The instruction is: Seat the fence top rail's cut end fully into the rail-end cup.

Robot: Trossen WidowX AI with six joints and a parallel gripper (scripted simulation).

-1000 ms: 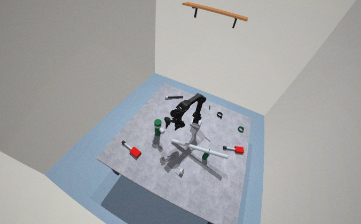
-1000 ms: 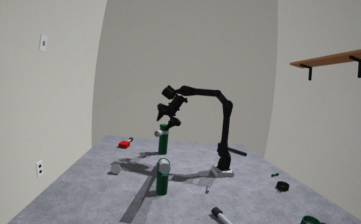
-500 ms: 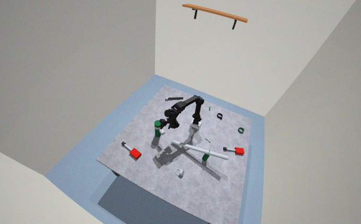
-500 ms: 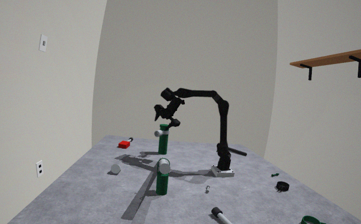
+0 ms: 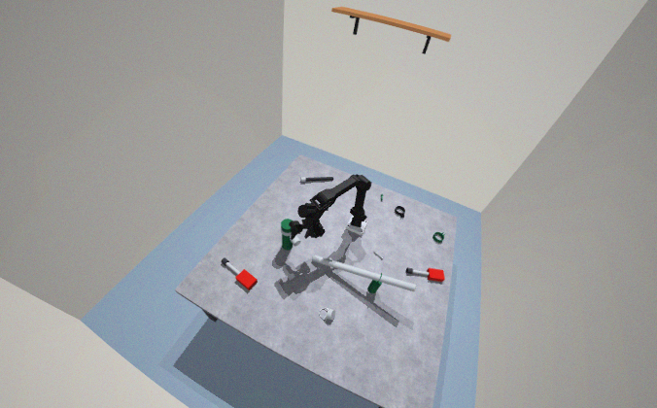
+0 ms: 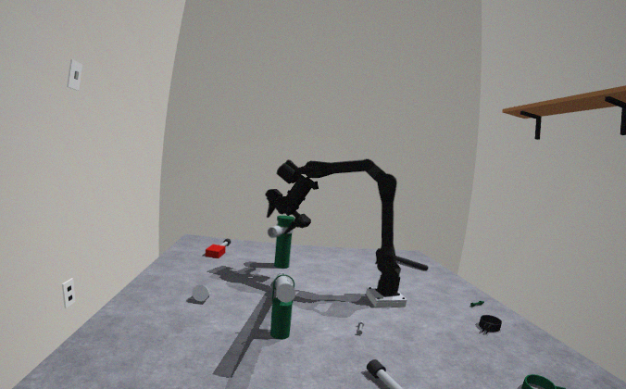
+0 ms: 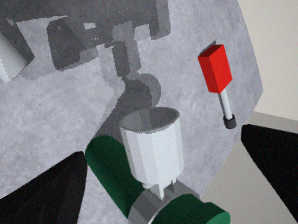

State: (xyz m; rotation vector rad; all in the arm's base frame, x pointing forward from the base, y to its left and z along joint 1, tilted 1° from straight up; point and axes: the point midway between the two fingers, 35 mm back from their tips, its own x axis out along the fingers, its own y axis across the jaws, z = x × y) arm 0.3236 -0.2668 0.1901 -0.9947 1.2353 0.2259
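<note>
Right now the rail-end cup is 1 cm behind my gripper tip, 3 cm to the right of it and 3 cm below it. Also, from my gripper tip: green post 7 cm ahead, 44 cm to the left, 8 cm below; green bolt 64 cm behind, 43 cm to the left, 18 cm below; white fitting 26 cm ahead, 22 cm to the left, 17 cm below.
</note>
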